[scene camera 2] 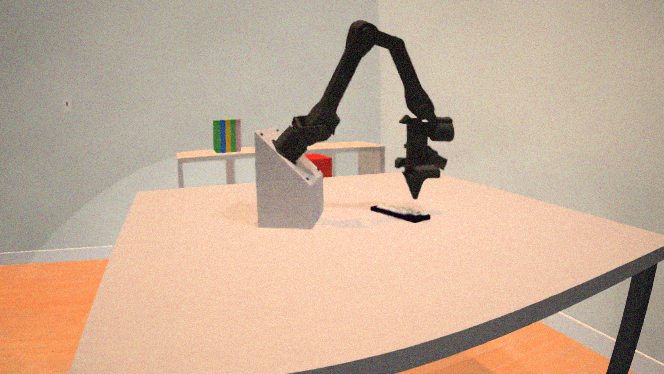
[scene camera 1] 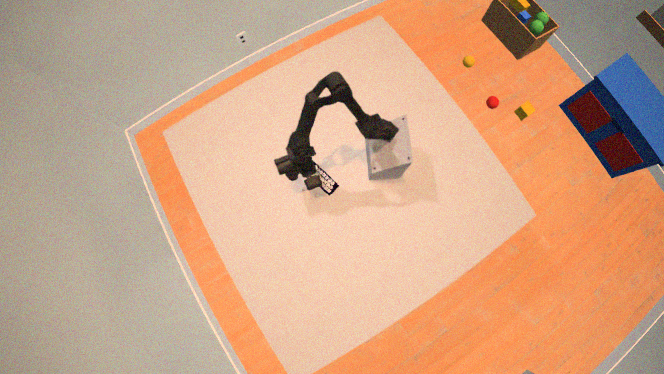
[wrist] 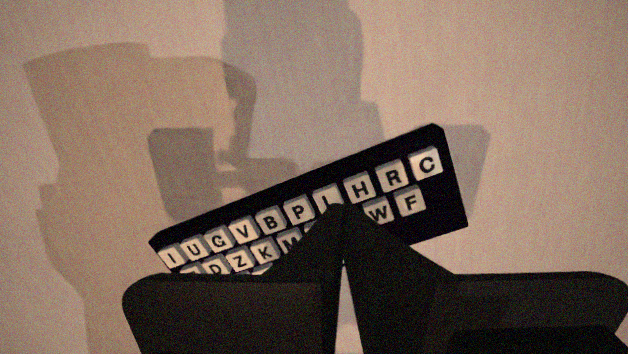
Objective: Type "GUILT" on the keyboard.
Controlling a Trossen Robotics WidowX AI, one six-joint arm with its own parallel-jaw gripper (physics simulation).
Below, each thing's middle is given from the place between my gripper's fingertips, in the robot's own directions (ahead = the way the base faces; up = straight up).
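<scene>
My gripper: 20 mm past the black keyboard (wrist: 408,185), 40 mm to the right of it, 40 mm above it.
</scene>
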